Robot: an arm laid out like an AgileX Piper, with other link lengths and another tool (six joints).
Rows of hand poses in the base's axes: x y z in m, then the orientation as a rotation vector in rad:
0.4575, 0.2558, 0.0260, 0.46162, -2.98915, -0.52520
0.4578, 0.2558, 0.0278, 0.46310, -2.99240, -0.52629
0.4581, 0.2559, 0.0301, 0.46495, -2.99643, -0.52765
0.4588, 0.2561, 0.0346, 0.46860, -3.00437, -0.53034
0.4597, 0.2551, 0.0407, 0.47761, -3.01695, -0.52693
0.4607, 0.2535, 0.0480, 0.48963, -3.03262, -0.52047
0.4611, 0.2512, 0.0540, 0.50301, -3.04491, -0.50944
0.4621, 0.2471, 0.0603, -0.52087, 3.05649, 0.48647
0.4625, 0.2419, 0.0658, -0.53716, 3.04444, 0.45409
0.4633, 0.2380, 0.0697, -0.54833, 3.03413, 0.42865
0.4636, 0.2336, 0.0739, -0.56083, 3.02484, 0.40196
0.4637, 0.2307, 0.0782, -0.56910, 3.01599, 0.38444
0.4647, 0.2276, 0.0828, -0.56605, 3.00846, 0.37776
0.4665, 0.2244, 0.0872, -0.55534, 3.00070, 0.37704
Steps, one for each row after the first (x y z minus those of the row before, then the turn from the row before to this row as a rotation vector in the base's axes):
0.0003, 0.0000, 0.0018, 0.00089, -0.00353, 0.00000
0.0003, 0.0001, 0.0023, 0.00111, -0.00438, 0.00000
0.0007, 0.0002, 0.0045, 0.00218, -0.00864, 0.00000
0.0009, -0.0010, 0.0061, -0.00143, -0.01402, 0.00228
0.0010, -0.0016, 0.0073, -0.00315, -0.01756, 0.00336
0.0004, -0.0023, 0.0060, -0.00615, -0.01448, 0.00515
0.0010, -0.0041, 0.0063, -0.01269, -0.02053, 0.00727
0.0004, -0.0052, 0.0055, -0.01671, -0.01854, 0.00926
0.0008, -0.0039, 0.0039, -0.01302, -0.01525, 0.00630
0.0003, -0.0044, 0.0042, -0.01424, -0.01426, 0.00724
0.0001, -0.0029, 0.0043, -0.00873, -0.01185, 0.00483
0.0010, -0.0031, 0.0046, -0.00199, -0.00905, -0.00220
0.0018, -0.0032, 0.0044, 0.00209, -0.00858, -0.00703

